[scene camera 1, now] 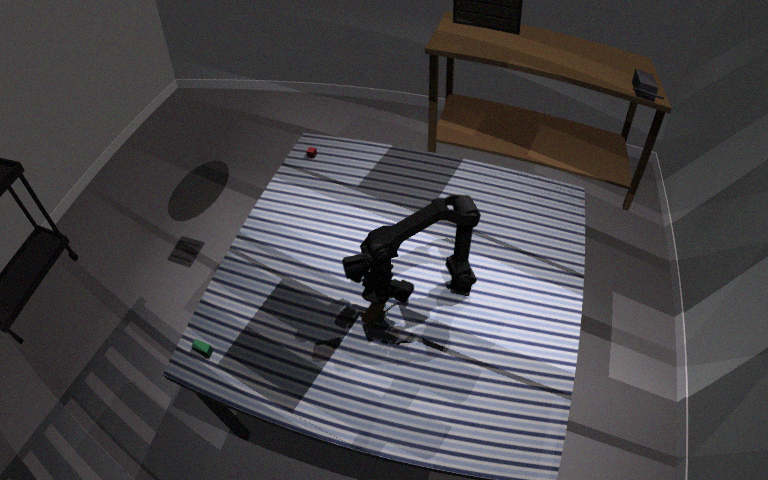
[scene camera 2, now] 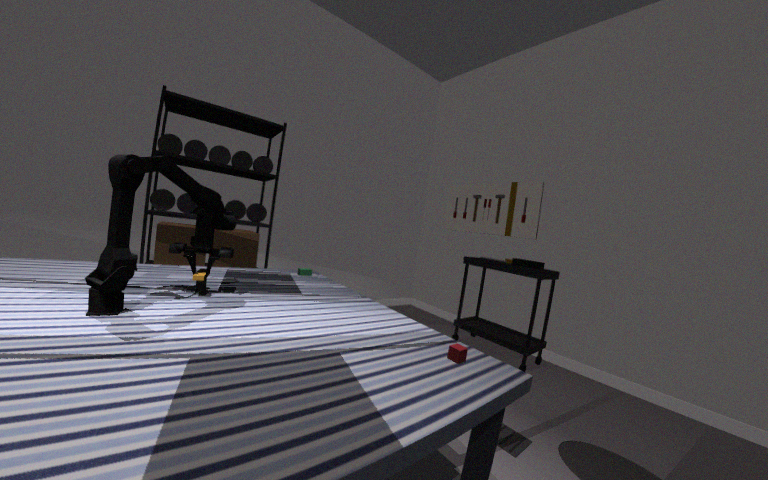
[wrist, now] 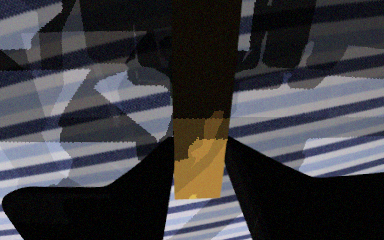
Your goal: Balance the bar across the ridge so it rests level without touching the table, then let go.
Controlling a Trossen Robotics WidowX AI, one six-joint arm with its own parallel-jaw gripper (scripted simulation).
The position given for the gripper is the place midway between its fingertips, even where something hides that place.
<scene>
gripper: scene camera 1 382, 297; scene camera 2 200, 276; wrist 198, 142
</scene>
